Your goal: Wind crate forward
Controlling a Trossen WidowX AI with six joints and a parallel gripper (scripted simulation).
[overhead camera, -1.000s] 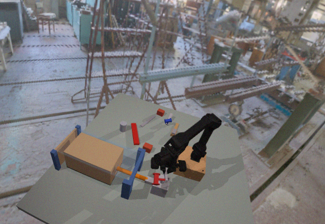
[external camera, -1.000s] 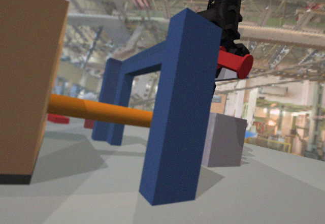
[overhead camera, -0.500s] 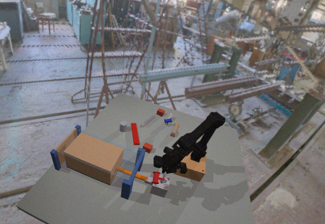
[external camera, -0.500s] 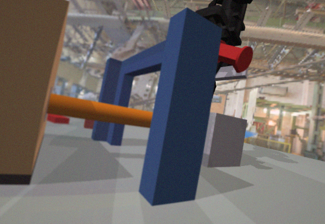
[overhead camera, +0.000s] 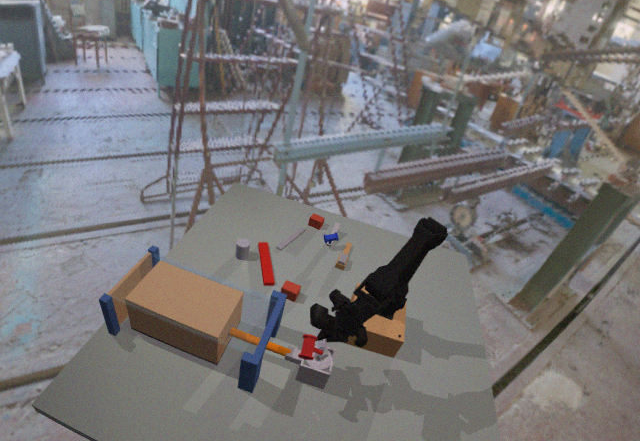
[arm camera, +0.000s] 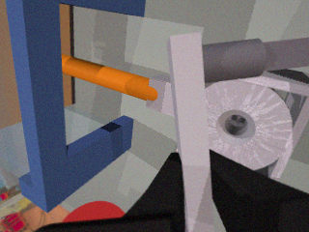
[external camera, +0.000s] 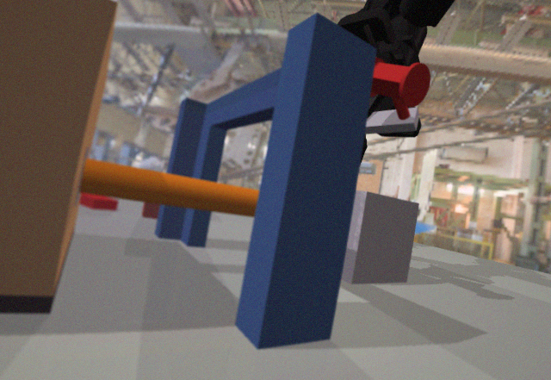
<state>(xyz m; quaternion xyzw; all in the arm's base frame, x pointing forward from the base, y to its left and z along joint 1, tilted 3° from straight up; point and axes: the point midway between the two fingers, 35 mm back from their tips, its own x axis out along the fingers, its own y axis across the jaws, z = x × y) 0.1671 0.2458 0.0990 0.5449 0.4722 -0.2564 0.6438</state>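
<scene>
Now: gripper tip 30 mm past the grey winch and 130 mm above it. From my gripper tip the other things lie so: winch handle with red knob 10 mm to the left, 10 mm above; then blue steel frame 140 mm ahead, 20 mm to the left, 60 mm below; then red bar 300 mm ahead, 360 mm to the right, 160 mm below.
</scene>
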